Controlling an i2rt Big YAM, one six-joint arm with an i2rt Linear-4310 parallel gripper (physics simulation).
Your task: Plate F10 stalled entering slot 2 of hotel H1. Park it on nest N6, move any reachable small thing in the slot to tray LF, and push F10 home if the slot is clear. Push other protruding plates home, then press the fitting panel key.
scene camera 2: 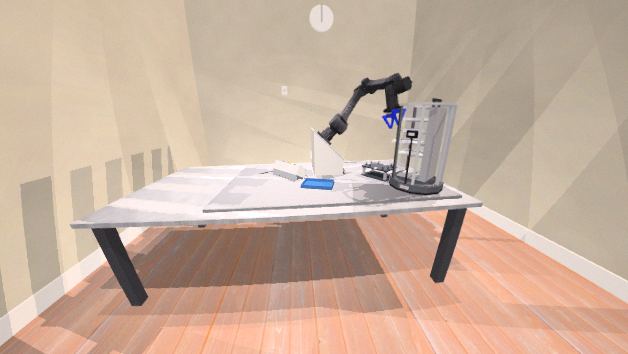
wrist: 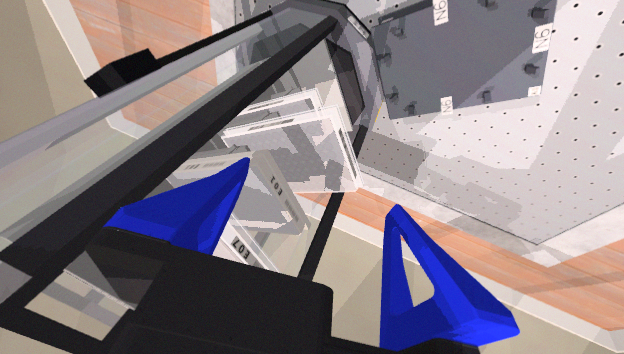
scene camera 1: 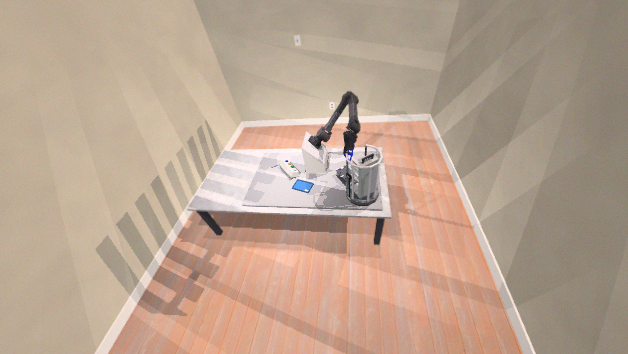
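Pixels of known places: gripper, fingertip midpoint: (scene camera 2: 394, 127) (wrist: 322, 188) (scene camera 1: 350, 158); arm's base, link origin: (scene camera 2: 323, 139) (scene camera 1: 314, 142).
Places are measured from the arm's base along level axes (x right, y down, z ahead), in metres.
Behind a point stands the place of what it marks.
My gripper (scene camera 1: 349, 155) @[x -0.367, y -0.094, z 0.279 m] (scene camera 2: 393, 125) @[x -0.367, y -0.094, z 0.279 m] (wrist: 322, 188) @[x -0.367, y -0.094, z 0.279 m] is open and empty, high beside the hotel's open side. The hotel (scene camera 1: 361, 202) @[x -0.482, y 0.153, z 0.480 m] (scene camera 2: 417, 187) @[x -0.430, y 0.158, z 0.476 m] (wrist: 200, 112) @[x -0.354, y -0.100, z 0.361 m] is a clear upright cylinder on a dark base. In the wrist view a plate marked E01 (wrist: 260, 190) @[x -0.411, y -0.090, z 0.317 m] and one marked E07 (wrist: 242, 249) @[x -0.404, y -0.138, z 0.304 m] show near the left finger, which partly covers them. Clear plates (wrist: 315, 145) @[x -0.390, y -0.036, z 0.297 m] lie deeper, their codes unreadable. F10 and the inside of slot 2 cannot be made out. Nest N6 (scene camera 1: 342, 175) @[x -0.297, y 0.128, z 0.247 m] (scene camera 2: 378, 167) @[x -0.316, y 0.131, z 0.239 m] (wrist: 465, 60) @[x -0.322, y 0.131, z 0.198 m] bears no plate. A blue tray (scene camera 1: 303, 186) @[x 0.019, y 0.189, z 0.367 m] (scene camera 2: 317, 184) @[x 0.028, y 0.189, z 0.362 m] lies on the table.
The key panel (scene camera 1: 288, 169) @[x 0.184, y 0.118, z 0.253 m] (scene camera 2: 287, 172) @[x 0.203, y 0.155, z 0.261 m] with coloured keys stands left of the arm's white pedestal (scene camera 1: 313, 161) @[x -0.032, y 0.069, z 0.173 m] (scene camera 2: 326, 160) @[x -0.020, y 0.106, z 0.174 m]. A black box on a thin post (scene camera 2: 411, 134) @[x -0.380, y -0.074, z 0.449 m] (wrist: 122, 71) @[x -0.369, y -0.087, z 0.428 m] stands at the hotel. The hotel's uprights are close to the left finger.
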